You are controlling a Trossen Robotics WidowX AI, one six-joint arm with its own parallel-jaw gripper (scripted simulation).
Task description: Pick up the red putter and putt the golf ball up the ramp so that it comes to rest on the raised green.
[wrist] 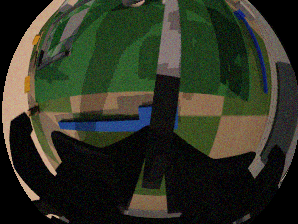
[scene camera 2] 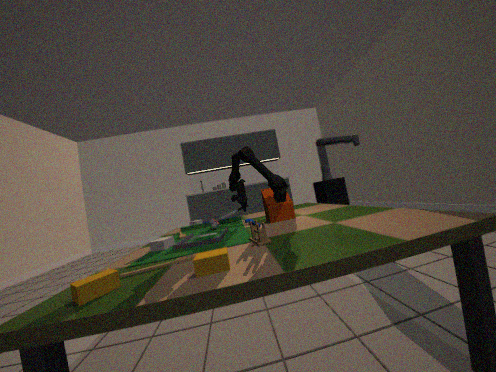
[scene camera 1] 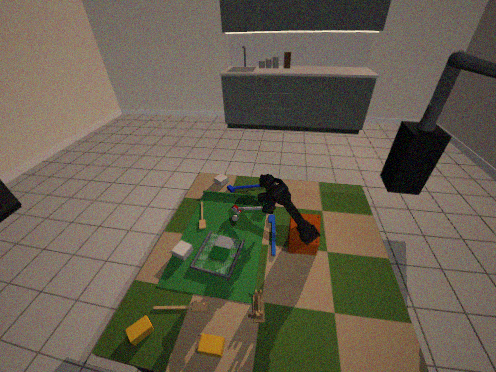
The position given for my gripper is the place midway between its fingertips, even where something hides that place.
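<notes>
Red putter: held by my gripper (wrist: 156, 131).
</notes>
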